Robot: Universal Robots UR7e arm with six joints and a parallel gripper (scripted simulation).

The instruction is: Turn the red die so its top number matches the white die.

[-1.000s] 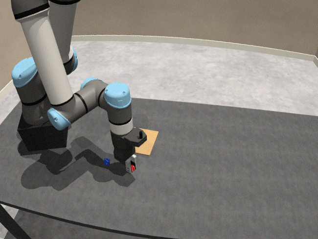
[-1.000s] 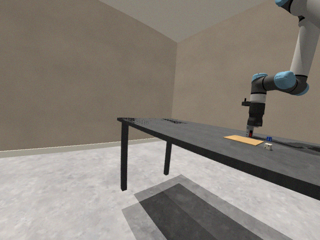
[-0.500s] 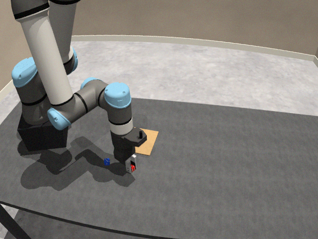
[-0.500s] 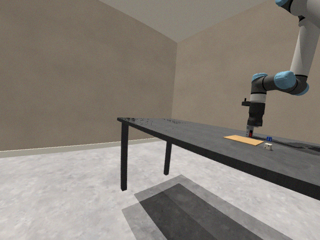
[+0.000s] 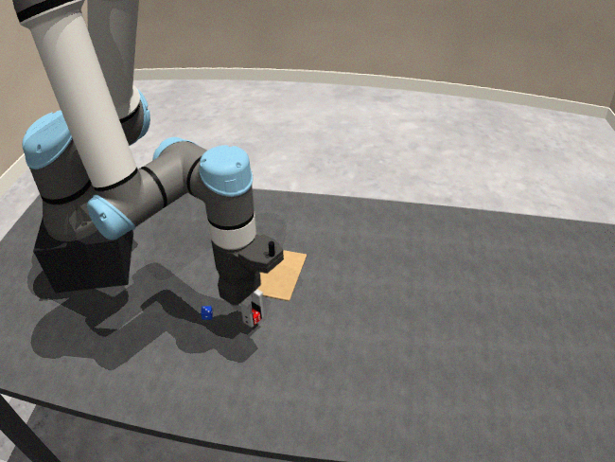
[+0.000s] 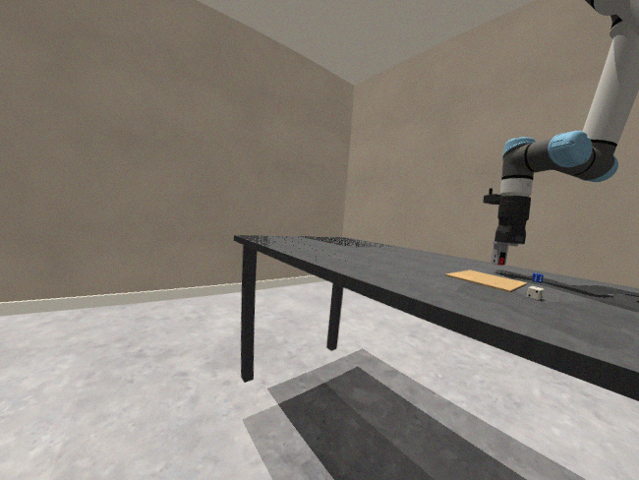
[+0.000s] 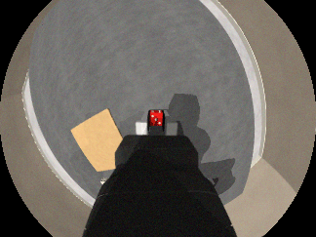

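Now: hand 160 mm to the right of the tan mat and 40 mm above it. Also, from my hand: blue die 100 mm behind, 30 mm below, 20 mm to the left; then white die 240 mm to the left, 90 mm behind, 30 mm below; then red die 10 mm below.
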